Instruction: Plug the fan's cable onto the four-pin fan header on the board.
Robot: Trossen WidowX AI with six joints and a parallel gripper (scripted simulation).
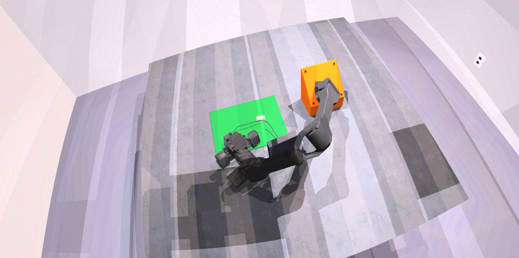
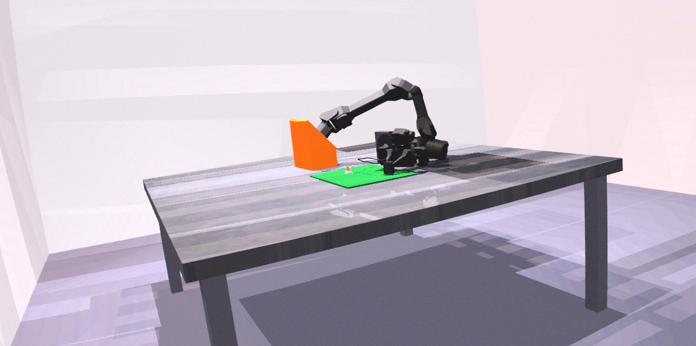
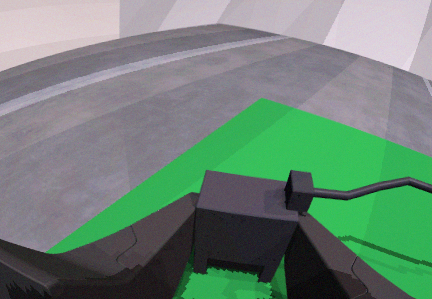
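My gripper tip is 10 mm above the black fan plug. Round my gripper tip: green board 80 mm behind, 60 mm to the right, 50 mm below; fan 210 mm behind, 90 mm to the left, 30 mm above.
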